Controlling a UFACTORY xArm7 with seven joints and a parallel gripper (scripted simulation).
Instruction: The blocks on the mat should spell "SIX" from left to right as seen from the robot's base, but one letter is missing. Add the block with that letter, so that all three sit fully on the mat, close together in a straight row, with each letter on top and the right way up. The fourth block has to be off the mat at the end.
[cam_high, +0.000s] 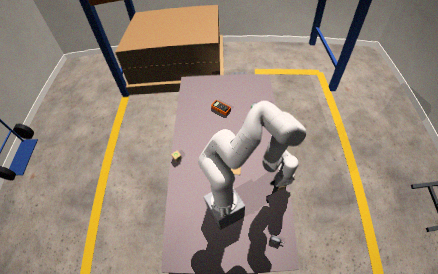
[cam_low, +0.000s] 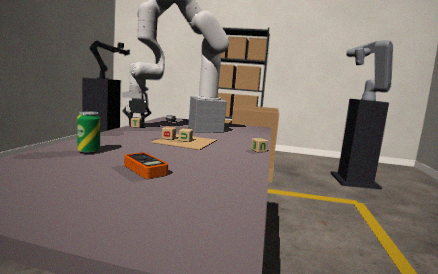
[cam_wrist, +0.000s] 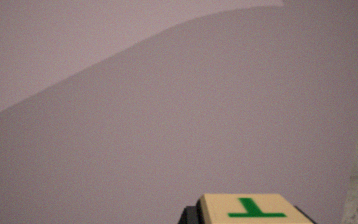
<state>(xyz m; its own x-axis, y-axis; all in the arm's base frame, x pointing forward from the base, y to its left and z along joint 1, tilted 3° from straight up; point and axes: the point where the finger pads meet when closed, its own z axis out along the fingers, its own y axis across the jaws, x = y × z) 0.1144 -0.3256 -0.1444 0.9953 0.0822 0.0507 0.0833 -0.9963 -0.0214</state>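
The tan mat is 220 mm ahead of my hand, 300 mm to the left of it and 20 mm below it. From my hand the other things lie so: orange device (610 mm ahead, 290 mm to the left); then small object (310 mm behind, 70 mm to the left).
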